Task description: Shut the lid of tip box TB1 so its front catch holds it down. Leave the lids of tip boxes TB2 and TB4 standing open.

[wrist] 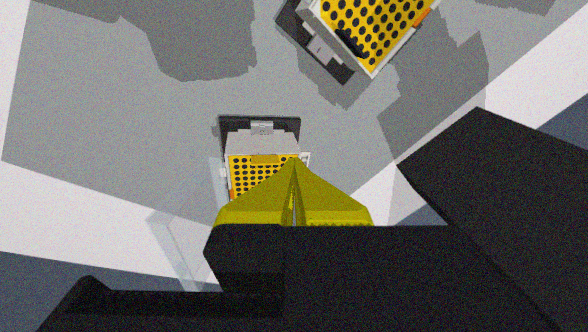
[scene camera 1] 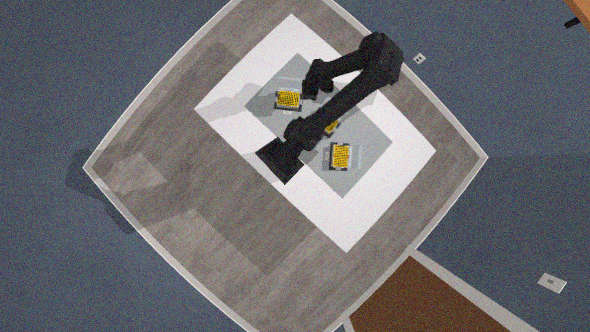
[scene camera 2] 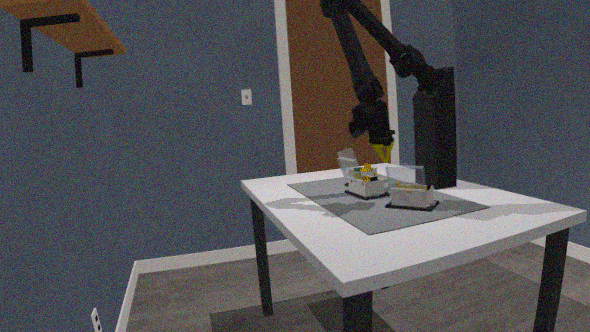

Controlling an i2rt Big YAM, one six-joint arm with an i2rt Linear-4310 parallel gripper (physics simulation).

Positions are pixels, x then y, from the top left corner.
Labels:
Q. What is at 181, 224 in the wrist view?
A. A clear lid.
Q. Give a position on a grey mat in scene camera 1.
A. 356, 128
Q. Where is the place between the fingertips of my gripper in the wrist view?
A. At 294, 165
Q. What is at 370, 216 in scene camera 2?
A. A grey mat.

